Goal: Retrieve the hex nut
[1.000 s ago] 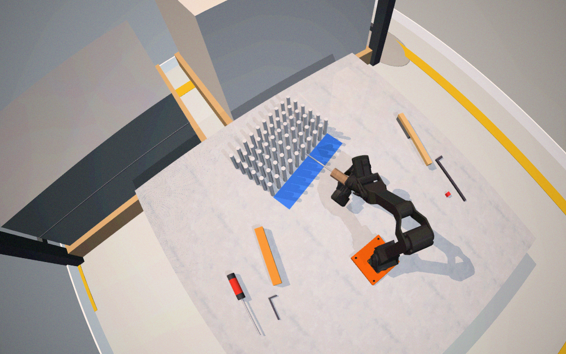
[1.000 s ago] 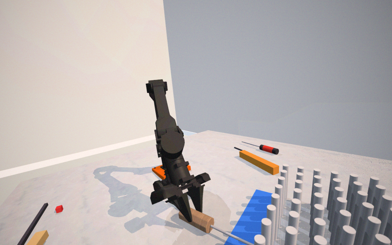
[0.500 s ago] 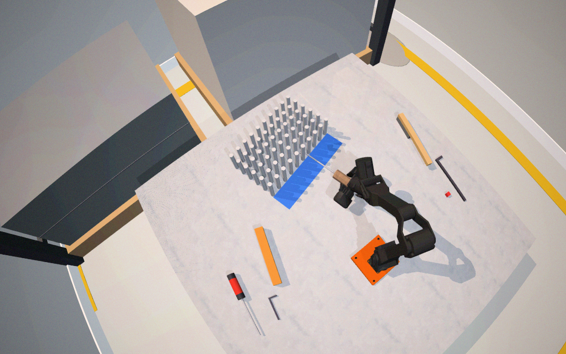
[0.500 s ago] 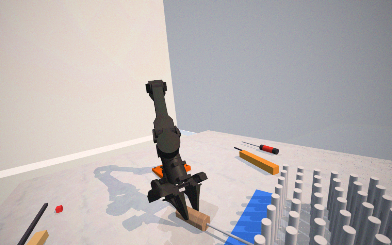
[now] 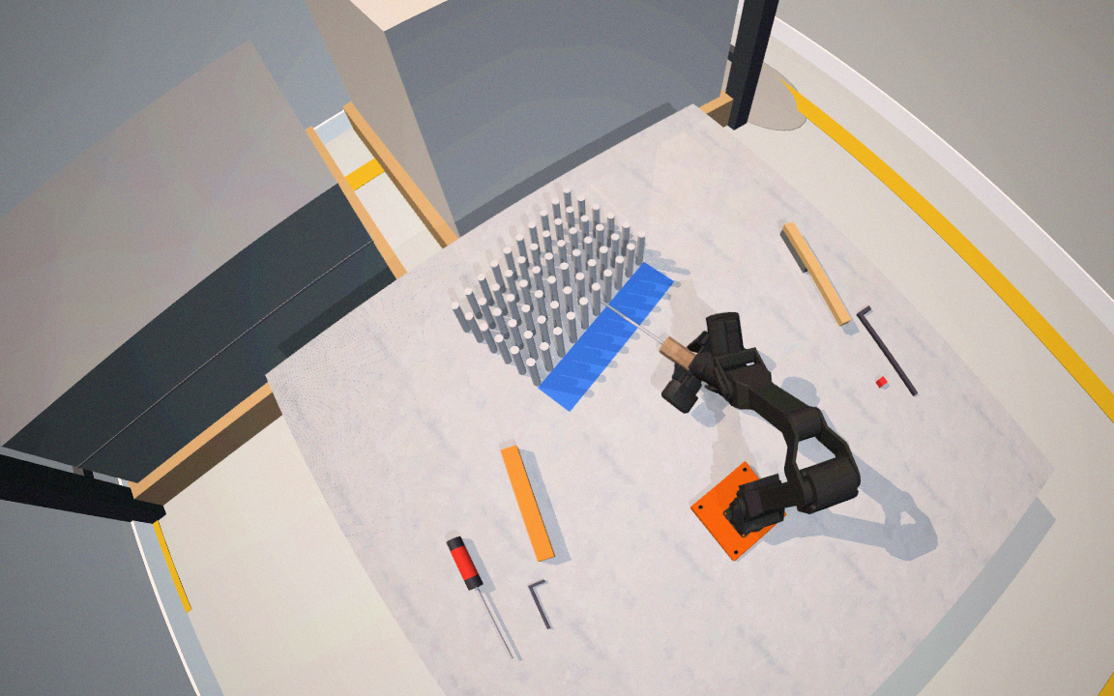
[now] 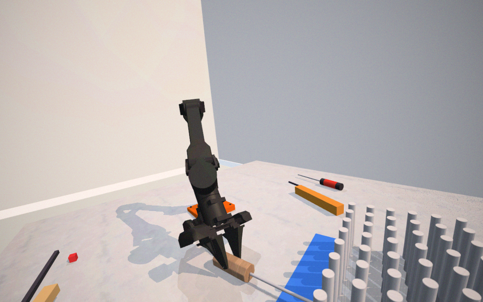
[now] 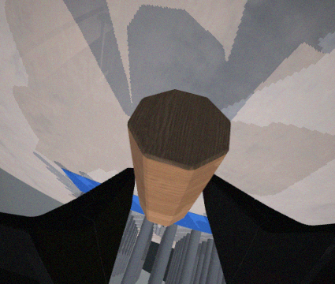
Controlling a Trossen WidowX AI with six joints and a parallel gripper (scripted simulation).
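The wood-handled hook tool is 10 cm ahead of my gripper tip, 2 cm to the left of it and 1 cm below it. Also, from my gripper tip: blue taped strip: 14 cm ahead, 7 cm to the left, 2 cm below; then orange bar: 4 cm behind, 41 cm to the left; then red cube: 33 cm behind, 31 cm to the right, 1 cm below.
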